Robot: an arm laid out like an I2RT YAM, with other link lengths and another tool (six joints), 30 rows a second.
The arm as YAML. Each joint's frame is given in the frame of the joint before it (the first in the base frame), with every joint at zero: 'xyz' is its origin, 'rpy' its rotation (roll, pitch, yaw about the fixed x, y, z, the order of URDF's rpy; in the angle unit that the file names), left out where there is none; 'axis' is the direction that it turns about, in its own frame. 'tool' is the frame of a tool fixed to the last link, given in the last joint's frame.
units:
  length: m
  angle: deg
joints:
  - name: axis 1
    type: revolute
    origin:
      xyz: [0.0, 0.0, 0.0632]
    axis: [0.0, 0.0, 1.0]
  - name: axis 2
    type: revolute
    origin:
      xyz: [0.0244, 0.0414, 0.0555]
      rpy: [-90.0, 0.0, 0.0]
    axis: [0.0, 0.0, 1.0]
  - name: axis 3
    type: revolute
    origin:
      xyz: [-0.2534, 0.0, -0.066]
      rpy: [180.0, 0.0, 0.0]
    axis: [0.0, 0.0, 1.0]
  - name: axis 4
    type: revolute
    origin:
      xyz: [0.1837, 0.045, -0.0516]
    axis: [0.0, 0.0, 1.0]
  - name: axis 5
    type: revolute
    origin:
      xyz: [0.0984, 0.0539, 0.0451]
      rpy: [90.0, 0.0, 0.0]
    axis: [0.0, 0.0, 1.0]
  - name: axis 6
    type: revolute
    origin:
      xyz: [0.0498, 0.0, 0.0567]
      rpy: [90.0, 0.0, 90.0]
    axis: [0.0, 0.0, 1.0]
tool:
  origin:
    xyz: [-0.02, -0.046, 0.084]
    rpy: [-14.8, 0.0, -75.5]
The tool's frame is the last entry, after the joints.
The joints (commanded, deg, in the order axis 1, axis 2, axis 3, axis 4, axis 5, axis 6), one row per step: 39.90, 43.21, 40.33, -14.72, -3.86, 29.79; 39.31, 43.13, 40.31, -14.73, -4.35, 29.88; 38.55, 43.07, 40.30, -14.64, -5.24, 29.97; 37.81, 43.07, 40.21, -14.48, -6.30, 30.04; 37.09, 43.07, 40.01, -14.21, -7.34, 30.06; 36.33, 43.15, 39.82, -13.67, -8.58, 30.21; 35.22, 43.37, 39.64, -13.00, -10.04, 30.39; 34.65, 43.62, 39.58, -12.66, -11.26, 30.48; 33.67, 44.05, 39.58, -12.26, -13.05, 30.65; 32.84, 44.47, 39.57, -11.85, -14.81, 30.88; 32.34, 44.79, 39.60, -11.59, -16.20, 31.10; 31.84, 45.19, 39.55, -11.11, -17.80, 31.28; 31.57, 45.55, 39.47, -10.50, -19.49, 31.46; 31.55, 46.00, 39.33, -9.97, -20.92, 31.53; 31.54, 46.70, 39.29, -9.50, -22.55, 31.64; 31.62, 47.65, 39.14, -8.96, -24.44, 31.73; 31.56, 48.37, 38.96, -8.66, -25.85, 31.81
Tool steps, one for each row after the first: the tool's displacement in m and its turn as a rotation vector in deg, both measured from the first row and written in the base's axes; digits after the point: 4 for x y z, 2 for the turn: 0.0007, -0.0015, 0.0001, 0.21, 0.12, -0.15; 0.0013, -0.0029, 0.0007, 0.57, 0.23, -0.09; 0.0018, -0.0038, 0.0007, 0.90, 0.42, 0.16; 0.0022, -0.0045, 0.0004, 1.21, 0.57, 0.43; 0.0028, -0.0050, 0.0010, 1.76, 0.68, 0.81; 0.0043, -0.0061, 0.0016, 2.38, 0.83, 1.05; 0.0047, -0.0057, 0.0016, 2.74, 1.07, 1.62; 0.0058, -0.0055, 0.0016, 3.27, 1.52, 2.30; 0.0065, -0.0050, 0.0017, 3.83, 1.99, 3.09; 0.0067, -0.0041, 0.0018, 4.28, 2.40, 3.85; 0.0067, -0.0027, 0.0019, 4.79, 2.77, 4.83; 0.0058, -0.0004, 0.0025, 5.38, 3.04, 6.13; 0.0049, 0.0026, 0.0020, 5.72, 3.41, 7.46; 0.0042, 0.0062, 0.0010, 6.04, 4.02, 8.96; 0.0033, 0.0109, -0.0016, 6.27, 4.94, 10.79; 0.0030, 0.0139, -0.0044, 6.39, 5.80, 12.01
